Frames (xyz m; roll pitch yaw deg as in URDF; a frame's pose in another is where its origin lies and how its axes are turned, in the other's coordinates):
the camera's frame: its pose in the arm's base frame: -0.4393 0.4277 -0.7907 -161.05 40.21 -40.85
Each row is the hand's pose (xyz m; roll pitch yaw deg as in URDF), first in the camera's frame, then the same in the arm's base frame.
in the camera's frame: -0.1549 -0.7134 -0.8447 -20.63 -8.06 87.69
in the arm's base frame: 0.2364 0.3728 0.0963 116.19 21.86 -147.28
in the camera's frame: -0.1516 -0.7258 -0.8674 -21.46 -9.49 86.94
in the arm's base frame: 0.2536 0.3637 0.1137 115.06 23.41 -147.76
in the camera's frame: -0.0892 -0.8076 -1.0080 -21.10 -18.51 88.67
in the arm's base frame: 0.3883 0.2891 0.1952 112.14 28.60 -156.19
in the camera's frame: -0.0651 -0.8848 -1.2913 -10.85 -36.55 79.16
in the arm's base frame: 0.5329 0.1390 0.4035 110.86 46.33 -167.66
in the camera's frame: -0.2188 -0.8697 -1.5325 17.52 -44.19 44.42
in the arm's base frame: 0.4926 0.0514 0.6732 122.89 73.45 -160.22
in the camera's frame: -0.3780 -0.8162 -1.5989 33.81 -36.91 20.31
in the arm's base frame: 0.3756 0.0572 0.8106 -143.19 80.65 -65.39
